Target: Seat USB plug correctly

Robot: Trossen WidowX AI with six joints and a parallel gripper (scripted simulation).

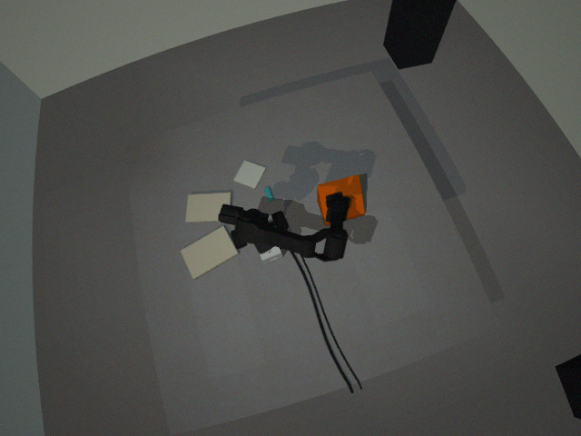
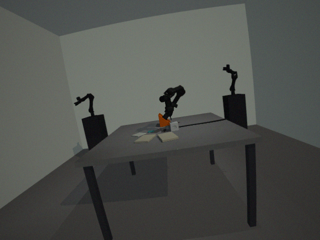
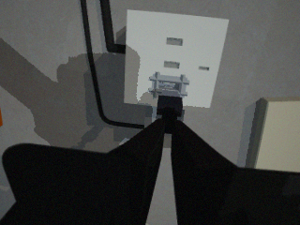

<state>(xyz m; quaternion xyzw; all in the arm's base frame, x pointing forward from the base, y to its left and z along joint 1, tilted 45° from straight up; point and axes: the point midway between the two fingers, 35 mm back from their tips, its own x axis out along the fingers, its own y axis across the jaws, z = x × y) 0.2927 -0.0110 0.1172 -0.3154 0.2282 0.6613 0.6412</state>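
My gripper tip is 20 mm above the dark USB plug. From my gripper tip the other things lie so: white card 340 mm to the right, 130 mm below; then small teal piece 220 mm to the right, 130 mm below, 60 mm behind.
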